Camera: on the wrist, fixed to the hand. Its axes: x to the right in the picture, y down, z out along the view.
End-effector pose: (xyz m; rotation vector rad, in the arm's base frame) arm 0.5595 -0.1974 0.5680 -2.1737 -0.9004 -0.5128
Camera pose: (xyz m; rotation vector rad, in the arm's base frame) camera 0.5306 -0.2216 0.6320 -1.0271 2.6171 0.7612
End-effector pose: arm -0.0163 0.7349 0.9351 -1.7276 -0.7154 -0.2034
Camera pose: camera -0.0178 0.6835 0.9888 -1.0840 2.4888 1.5559
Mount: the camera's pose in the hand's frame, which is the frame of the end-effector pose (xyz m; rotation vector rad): 0.0071 -0.0389 -0.0629 0.3589 -0.2210 -3.0586
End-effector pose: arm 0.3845 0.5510 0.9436 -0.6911 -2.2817 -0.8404
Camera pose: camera 0.3771 0.4828 0.9722 -2.2351 0.8857 0.4929
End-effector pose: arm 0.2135 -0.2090 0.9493 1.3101 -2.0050 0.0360
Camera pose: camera 0.2781 -0.2085 0.9860 -2.4632 -1.3633 0.9106
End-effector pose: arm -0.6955 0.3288 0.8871 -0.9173 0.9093 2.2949
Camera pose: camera -0.6496 0.3094 0.8320 -0.5175 -0.5057 -0.4975
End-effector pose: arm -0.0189 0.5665 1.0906 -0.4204 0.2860 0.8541
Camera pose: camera 0.0109 0.5192 1.0417 -0.0242 -0.5194 -2.1165
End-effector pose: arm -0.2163 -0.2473 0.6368 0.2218 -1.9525 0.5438
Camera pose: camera -0.1531 -0.2515 0.6757 2.5214 0.1666 -1.2059
